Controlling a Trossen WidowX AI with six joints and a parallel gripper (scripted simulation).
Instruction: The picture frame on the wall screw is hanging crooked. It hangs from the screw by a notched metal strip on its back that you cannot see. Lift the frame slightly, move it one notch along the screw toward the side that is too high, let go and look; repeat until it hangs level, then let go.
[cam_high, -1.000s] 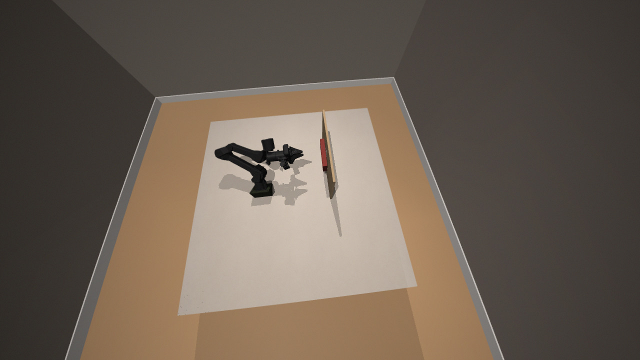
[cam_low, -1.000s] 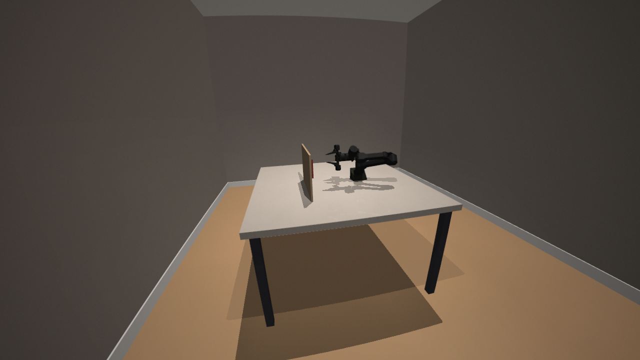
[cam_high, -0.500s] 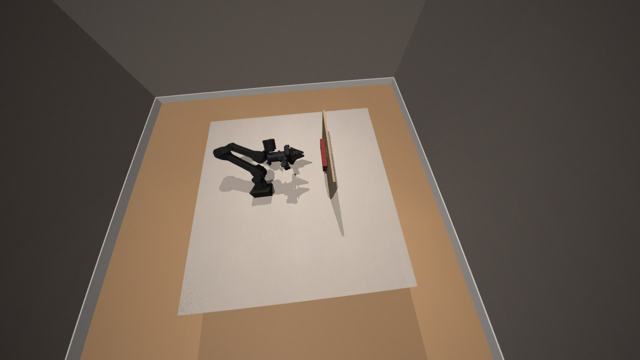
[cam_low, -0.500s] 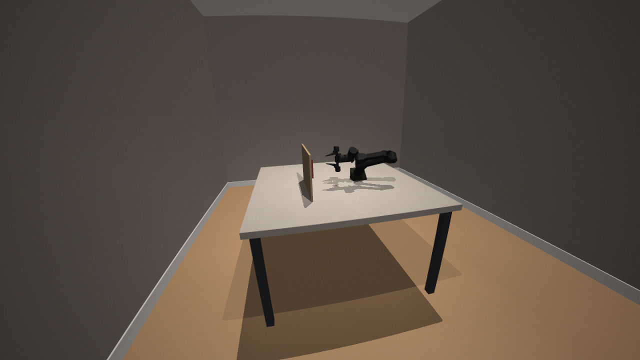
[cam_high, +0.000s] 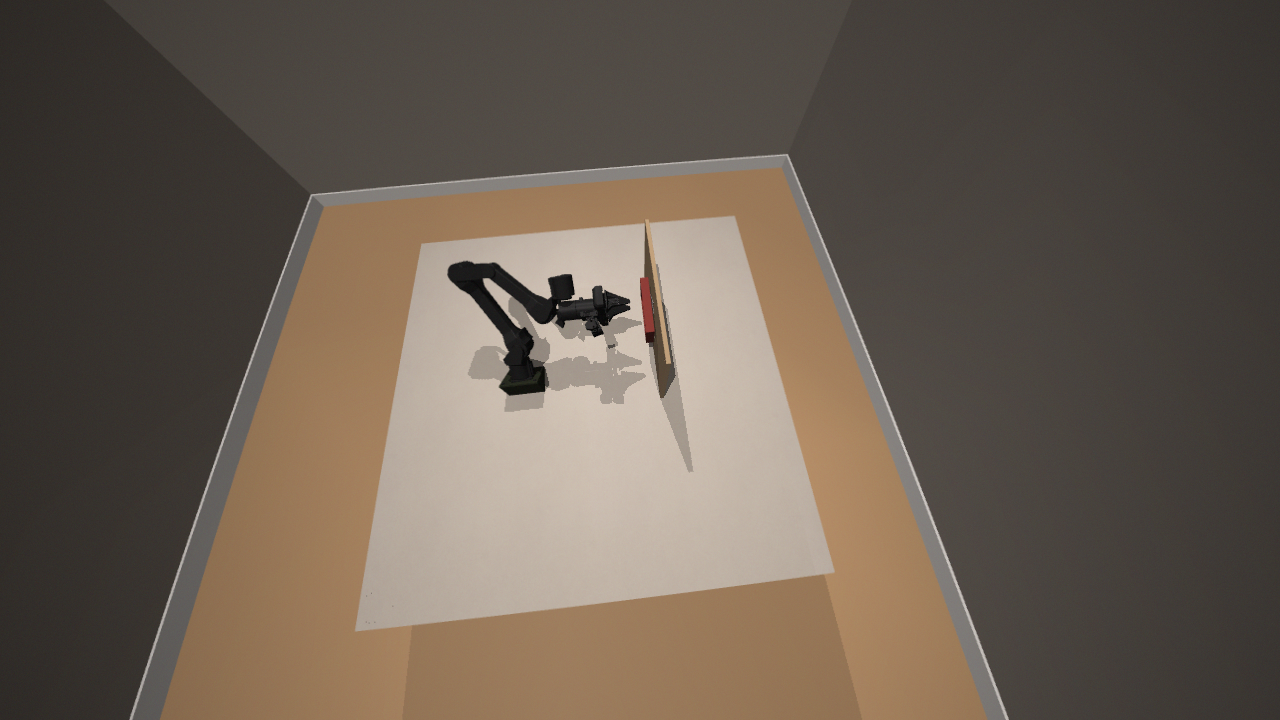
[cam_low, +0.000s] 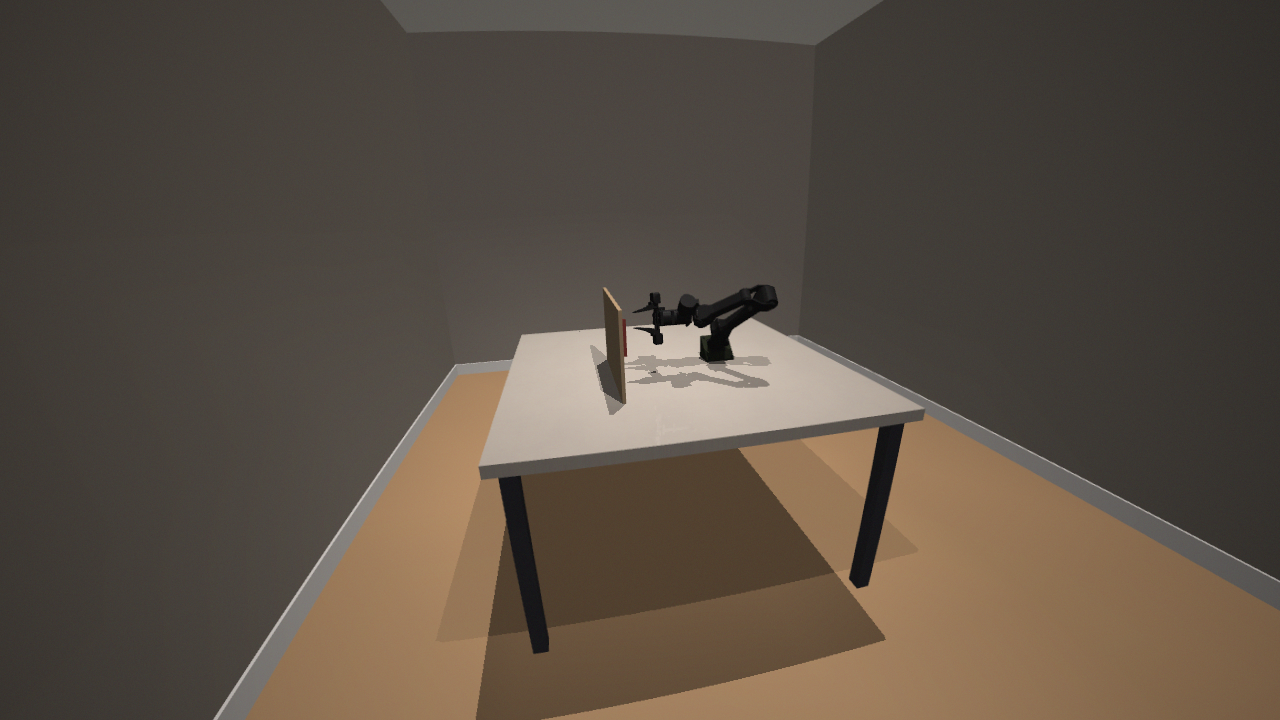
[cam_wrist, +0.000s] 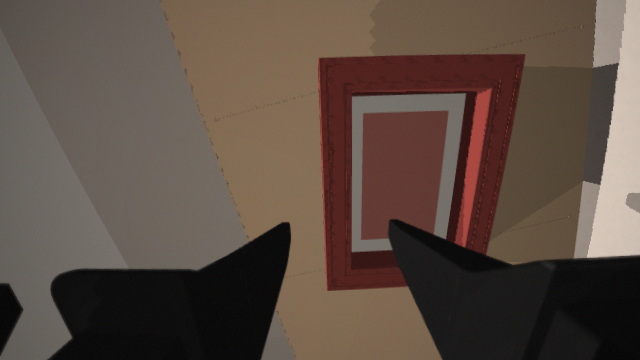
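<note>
The red picture frame lies 60 mm below my gripper tip and 60 mm ahead of it. From my gripper tip the other things lie so: tan wall panel 70 mm ahead, 60 mm below, 10 mm to the right.
</note>
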